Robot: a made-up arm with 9 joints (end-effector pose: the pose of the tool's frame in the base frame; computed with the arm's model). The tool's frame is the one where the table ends. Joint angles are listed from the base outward.
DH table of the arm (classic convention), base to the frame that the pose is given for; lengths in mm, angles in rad. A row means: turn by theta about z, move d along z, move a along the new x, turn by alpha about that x. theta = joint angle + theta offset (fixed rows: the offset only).
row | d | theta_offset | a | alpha
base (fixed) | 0 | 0.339 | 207.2 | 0
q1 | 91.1 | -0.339 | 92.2 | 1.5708
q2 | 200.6 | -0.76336 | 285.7 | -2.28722
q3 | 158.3 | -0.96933 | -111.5 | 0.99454
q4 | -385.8 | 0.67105 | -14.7 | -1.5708
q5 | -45.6 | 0 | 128.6 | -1.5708
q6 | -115.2 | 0 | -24.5 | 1.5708
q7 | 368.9 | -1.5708 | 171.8 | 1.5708
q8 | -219 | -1.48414 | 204.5 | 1.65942
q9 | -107.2 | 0 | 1.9 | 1.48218
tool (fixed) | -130.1 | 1.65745 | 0 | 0
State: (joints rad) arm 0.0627 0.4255 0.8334 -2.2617 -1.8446 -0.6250 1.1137 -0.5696 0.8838
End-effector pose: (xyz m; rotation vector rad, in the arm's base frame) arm 0.7209 0.2014 -0.1159 1.1504 0.4963 -1.8572
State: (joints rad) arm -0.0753 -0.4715 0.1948 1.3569 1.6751 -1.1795 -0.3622 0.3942 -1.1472
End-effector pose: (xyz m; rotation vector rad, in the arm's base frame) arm 0.3029 0.6072 -0.4402 0.5517 -0.0372 -2.1533
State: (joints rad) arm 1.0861 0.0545 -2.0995 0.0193 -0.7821 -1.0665 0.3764 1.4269 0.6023
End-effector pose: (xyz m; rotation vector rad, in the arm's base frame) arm 0.8949 0.7099 -0.4285 -0.3744 -1.4949 -1.8035
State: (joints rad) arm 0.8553 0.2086 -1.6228 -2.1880 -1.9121 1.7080 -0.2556 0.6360 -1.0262
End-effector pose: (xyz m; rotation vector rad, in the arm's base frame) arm 1.0280 0.8473 0.2759 -2.3078 1.5721 1.3917
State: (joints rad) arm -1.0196 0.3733 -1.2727 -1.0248 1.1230 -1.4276 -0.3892 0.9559 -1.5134
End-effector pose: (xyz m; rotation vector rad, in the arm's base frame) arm -0.0414 -0.1649 0.2357 -0.7800 1.5691 -1.2703
